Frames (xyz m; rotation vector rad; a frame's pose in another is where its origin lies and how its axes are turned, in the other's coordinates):
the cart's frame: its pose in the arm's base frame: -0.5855 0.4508 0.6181 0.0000 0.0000 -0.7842
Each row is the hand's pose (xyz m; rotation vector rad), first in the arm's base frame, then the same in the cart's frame.
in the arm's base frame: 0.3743 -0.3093 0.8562 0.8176 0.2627 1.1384
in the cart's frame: 1.2163 0.1398 0.2381 0.7270 0.6160 1.8665
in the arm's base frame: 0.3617 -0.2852 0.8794 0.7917 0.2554 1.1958
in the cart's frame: 1.1904 0.1479 0.2613 0.7066 0.6002 1.9270
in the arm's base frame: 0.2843 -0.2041 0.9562 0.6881 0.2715 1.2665
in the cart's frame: 1.0783 0.1507 0.3381 0.5963 0.5758 2.0085
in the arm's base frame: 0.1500 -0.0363 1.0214 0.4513 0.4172 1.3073
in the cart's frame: 0.8647 0.1746 0.4033 0.2896 0.6272 2.0623
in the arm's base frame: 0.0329 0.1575 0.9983 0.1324 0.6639 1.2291
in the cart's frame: 0.6449 0.2291 0.3802 -0.1468 0.7421 1.9782
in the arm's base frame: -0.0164 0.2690 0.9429 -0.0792 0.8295 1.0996
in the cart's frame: 0.5313 0.2732 0.3248 -0.4317 0.8146 1.8313
